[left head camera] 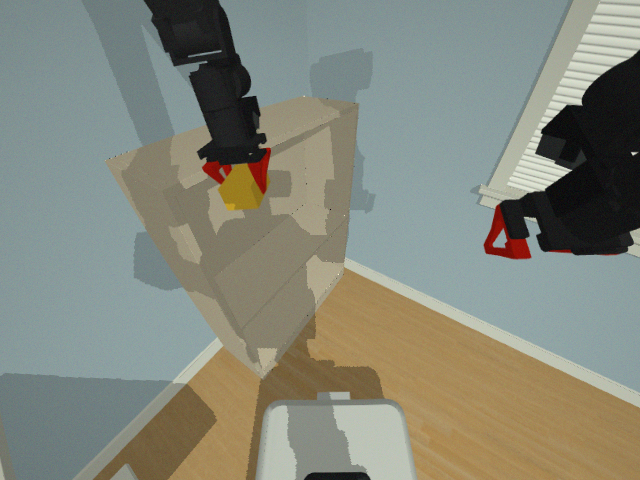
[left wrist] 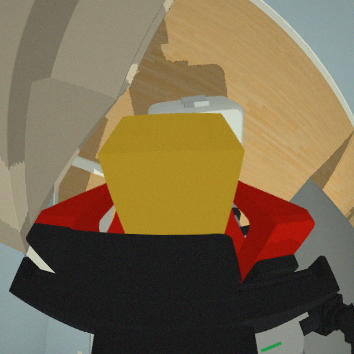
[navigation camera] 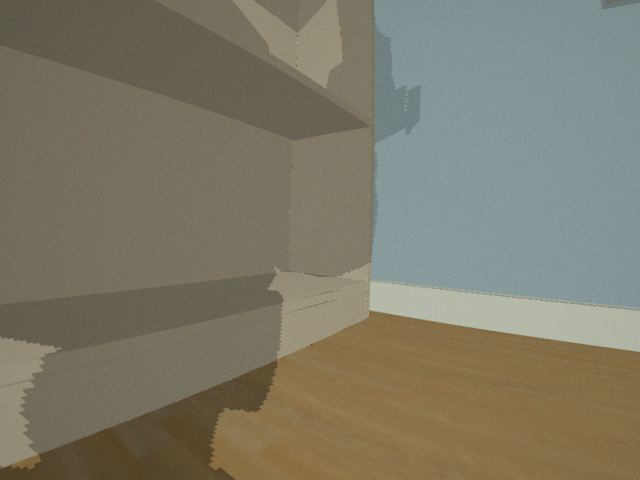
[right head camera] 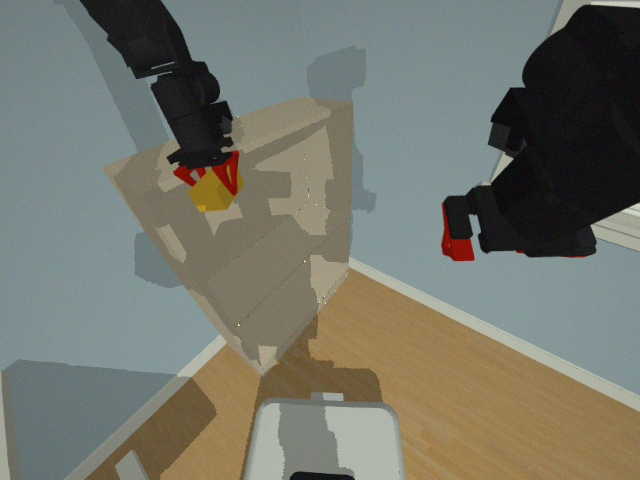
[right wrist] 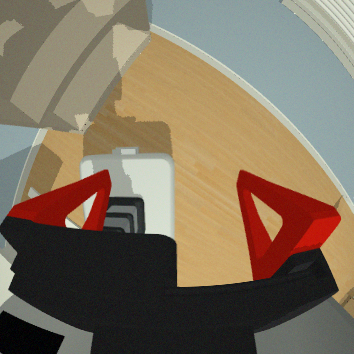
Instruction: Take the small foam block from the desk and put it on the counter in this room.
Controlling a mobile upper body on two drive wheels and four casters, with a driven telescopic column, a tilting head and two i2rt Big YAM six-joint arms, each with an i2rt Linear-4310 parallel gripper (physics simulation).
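Places are measured from the left arm's base along level axes (x up, y right, z ahead), in millimetres.
Where they show: left gripper, between the fingertips: [left head camera: 249,193] [left wrist: 173,177] [right head camera: 221,195]; right gripper, between the fingertips: [left head camera: 516,248] [right head camera: 480,248] [right wrist: 173,176]; right arm's base, origin of its link: [left wrist: 330,314].
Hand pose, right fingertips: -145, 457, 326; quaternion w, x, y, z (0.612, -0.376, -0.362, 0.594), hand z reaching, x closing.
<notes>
Things, the pixels of their centre, and the offset from my right fingertips, as dx, dy, dz. "spot": a spot on its surface instead. Level surfaces: height alone.
- small yellow foam block, middle of its body: [left wrist: 173,194] [left head camera: 246,185] [right head camera: 218,187] +5, -419, +167
- window with white blinds, a spot on its surface: [left head camera: 610,56] spot: +234, +487, +476
- wooden floor, height of its surface: dx -1041
The small yellow foam block [left head camera: 241,192] [right head camera: 212,192] [left wrist: 171,185] is between the red fingers of my left gripper [left head camera: 238,173] [right head camera: 209,175], which is shut on it. The gripper holds it in the air in front of a beige shelf unit. My right gripper [right wrist: 173,176] is open and empty, at the right of both head views; its two red fingers stand wide apart in the right wrist view. I cannot make out a counter or a desk for certain in these views.
The beige shelf unit [left head camera: 353,155] [right head camera: 349,155] [navigation camera: 371,206] stands against the blue wall [left head camera: 423,129] [navigation camera: 506,155], close ahead. A window with white blinds [left head camera: 610,56] is at the right. The robot's white base [left head camera: 382,439] [right head camera: 367,439] is on the wooden floor [left head camera: 465,392].
</notes>
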